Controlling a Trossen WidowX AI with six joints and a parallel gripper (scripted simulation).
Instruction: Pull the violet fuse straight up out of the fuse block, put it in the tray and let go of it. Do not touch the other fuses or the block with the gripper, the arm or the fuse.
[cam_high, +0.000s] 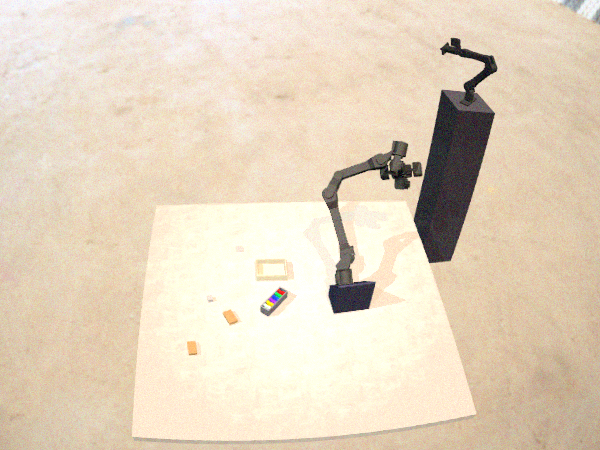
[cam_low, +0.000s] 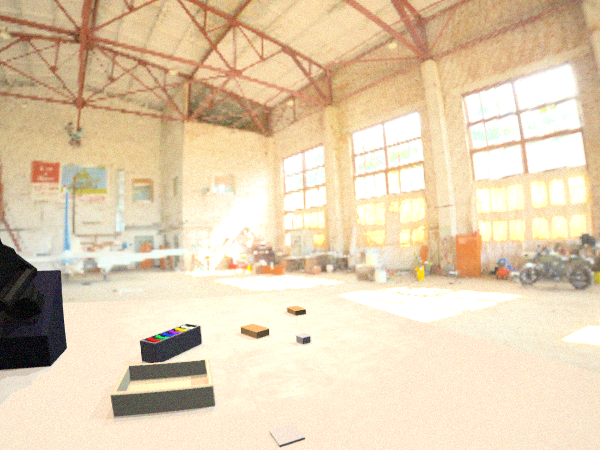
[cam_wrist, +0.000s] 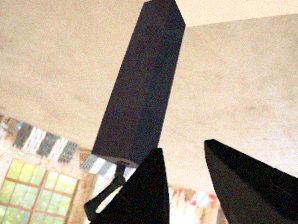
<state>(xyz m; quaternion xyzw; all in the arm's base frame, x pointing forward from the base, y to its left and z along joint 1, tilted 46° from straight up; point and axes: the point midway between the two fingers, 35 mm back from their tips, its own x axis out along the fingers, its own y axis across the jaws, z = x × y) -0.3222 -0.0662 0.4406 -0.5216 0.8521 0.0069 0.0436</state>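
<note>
The violet fuse is 61 cm ahead of my gripper tip, 39 cm to the left of it and 33 cm below it. Round my gripper tip: cream tray: 60 cm ahead, 19 cm to the left, 35 cm below; flat tile: 73 cm ahead, 4 cm to the left, 35 cm below; small cube: 87 cm ahead, 34 cm to the left, 35 cm below.
</note>
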